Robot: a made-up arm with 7 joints.
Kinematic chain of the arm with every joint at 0, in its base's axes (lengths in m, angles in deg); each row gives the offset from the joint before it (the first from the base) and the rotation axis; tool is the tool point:
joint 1: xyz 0 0.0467 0 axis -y
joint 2: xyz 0 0.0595 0 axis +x
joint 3: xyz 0 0 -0.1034 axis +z
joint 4: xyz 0 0 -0.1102 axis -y
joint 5: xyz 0 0 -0.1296 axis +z
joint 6: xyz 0 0 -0.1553 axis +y
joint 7: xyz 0 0 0 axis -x
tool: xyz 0 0 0
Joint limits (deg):
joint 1: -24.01..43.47
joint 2: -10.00..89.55
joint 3: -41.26..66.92
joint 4: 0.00..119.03
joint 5: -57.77..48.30
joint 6: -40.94..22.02
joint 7: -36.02..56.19
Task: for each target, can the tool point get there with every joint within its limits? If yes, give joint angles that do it. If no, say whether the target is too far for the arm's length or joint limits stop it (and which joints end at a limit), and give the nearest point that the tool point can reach.
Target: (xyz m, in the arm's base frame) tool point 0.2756 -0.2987 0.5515
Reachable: no: too far | nearest point 0.1910 -0.0610 0.0965 | short by 0.520 m
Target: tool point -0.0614 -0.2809 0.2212
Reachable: no: joint limits stop it (at a limit: joint 1, joint 2, joint 3, joint 4) | nearest point 0.1673 -0.0687 0.0957 | short by 0.336 m
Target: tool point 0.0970 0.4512 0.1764
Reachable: yes | joints 29.65 70.55 51.30 74.39 -34.89 -27.33 45.60
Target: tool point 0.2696 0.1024 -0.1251
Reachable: yes | joints 1.60 19.60 -10.24 108.40 -0.25 -22.64 16.02
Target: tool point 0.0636 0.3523 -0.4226
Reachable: yes | joints -1.50 34.66 -26.27 16.99 17.49 -4.17 -25.39
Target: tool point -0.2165 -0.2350 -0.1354
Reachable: no: joint limits stop it (at a limit: joint 1, joint 2, joint 3) | nearest point 0.0346 -0.1149 -0.3734 | short by 0.366 m
